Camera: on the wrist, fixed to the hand. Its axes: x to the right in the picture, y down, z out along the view.
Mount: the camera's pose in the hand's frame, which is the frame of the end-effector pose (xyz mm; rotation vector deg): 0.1 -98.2 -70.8 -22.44 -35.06 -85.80
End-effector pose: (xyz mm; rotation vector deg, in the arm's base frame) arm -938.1 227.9 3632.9 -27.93 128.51 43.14
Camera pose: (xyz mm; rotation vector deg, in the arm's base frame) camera -921.5 108.1 3637.2 -89.93 40.79 21.24
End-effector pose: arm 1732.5 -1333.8 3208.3 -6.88 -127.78 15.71
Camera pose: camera 1788.6 -1418.2 3274.5 87.03 -129.59 -59.76
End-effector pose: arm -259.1 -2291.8 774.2 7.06 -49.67 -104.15
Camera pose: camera -302.2 -2310.8 662.7 3.65 34.94 148.33
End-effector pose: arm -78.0 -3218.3 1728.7 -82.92 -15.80 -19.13
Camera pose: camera -116.9 -3297.7 1811.4 -82.56 -108.56 -67.33
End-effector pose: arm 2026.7 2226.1 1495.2 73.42 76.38 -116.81
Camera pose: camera 1990.4 2334.0 1536.3 39.59 -115.19 108.87
